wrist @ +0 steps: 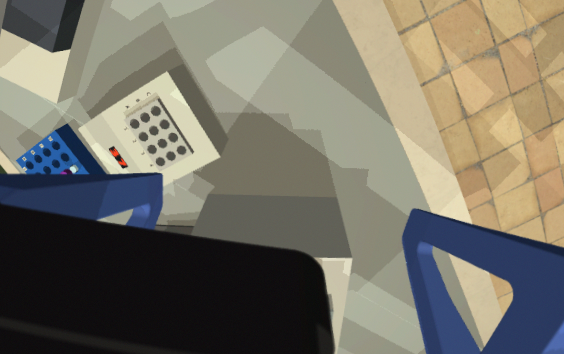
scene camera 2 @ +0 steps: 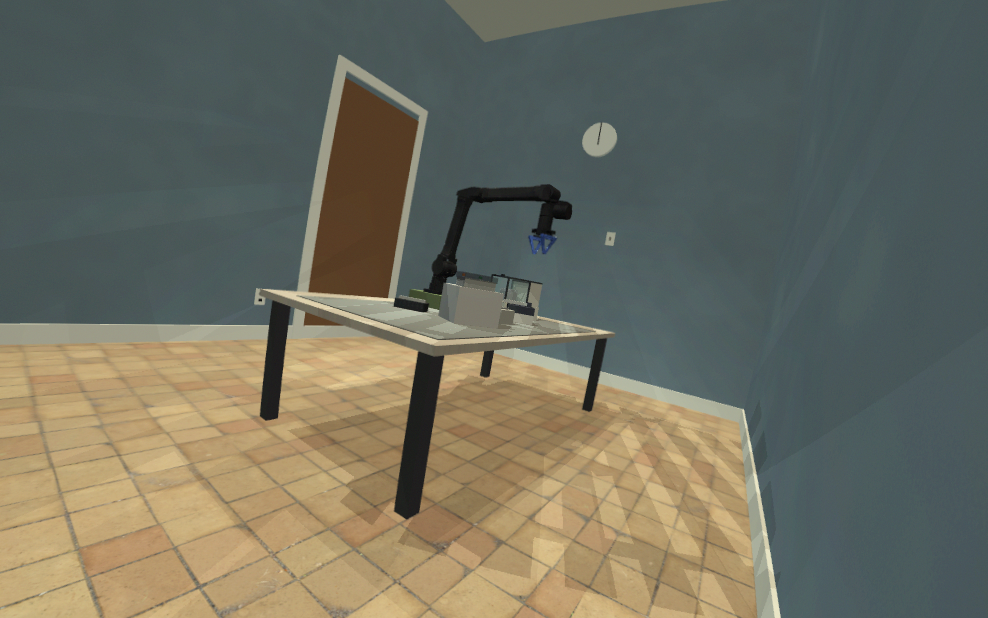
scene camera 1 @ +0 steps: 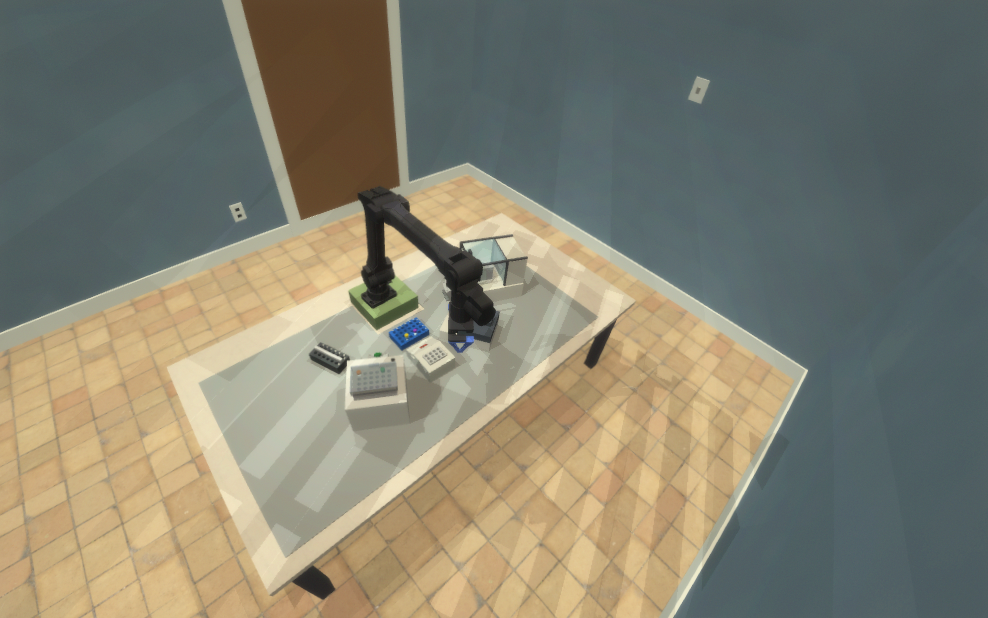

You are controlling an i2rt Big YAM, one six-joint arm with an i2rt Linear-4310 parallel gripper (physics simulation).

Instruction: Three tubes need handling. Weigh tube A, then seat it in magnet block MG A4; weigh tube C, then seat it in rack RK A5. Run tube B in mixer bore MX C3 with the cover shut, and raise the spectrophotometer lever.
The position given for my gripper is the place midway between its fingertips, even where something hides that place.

My gripper (scene camera 1: 459, 338) is open, with nothing in its grasp. I also see a glass-box balance (scene camera 1: 504, 263), a grey-white box with grid top (wrist: 314, 225) and a dark grey and cream device (wrist: 50, 50).
My gripper is seen too in the wrist view (wrist: 287, 207).
